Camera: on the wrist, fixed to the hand. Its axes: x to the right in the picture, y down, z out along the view.
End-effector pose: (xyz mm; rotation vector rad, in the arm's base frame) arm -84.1 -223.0 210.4 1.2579 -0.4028 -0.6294
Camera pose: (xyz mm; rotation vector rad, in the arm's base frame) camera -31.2 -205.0 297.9 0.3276 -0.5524 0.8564
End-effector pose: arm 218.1 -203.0 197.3 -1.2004 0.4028 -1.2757
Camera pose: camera 258.7 -250.0 114.2 -0.5385 1.7085 -0.0785
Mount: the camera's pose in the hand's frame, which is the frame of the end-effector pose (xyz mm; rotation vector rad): 24.1 98.6 -21.6 -0.5139 0.5464 1.5230
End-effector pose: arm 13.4 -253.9 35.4 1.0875 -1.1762 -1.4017
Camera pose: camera 44.0 -286.6 129.0 -0.0025 -0.7630 -0.1144
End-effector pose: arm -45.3 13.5 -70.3 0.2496 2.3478 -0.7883
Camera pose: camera -39.5 104.9 -119.1 1.8369 1.8592 0.6735
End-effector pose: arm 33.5 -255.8 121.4 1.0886 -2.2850 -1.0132
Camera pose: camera -16.2 -241.8 211.4 -0.5706 -1.5172 -0.4364
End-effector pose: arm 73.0 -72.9 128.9 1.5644 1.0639 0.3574
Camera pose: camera 113.0 -34.3 216.6 1.5253 -0.1208 1.9728
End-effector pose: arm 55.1 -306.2 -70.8 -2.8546 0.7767 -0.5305
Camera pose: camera 20.7 -404.0 -65.2 1.2476 -2.5357 0.7064
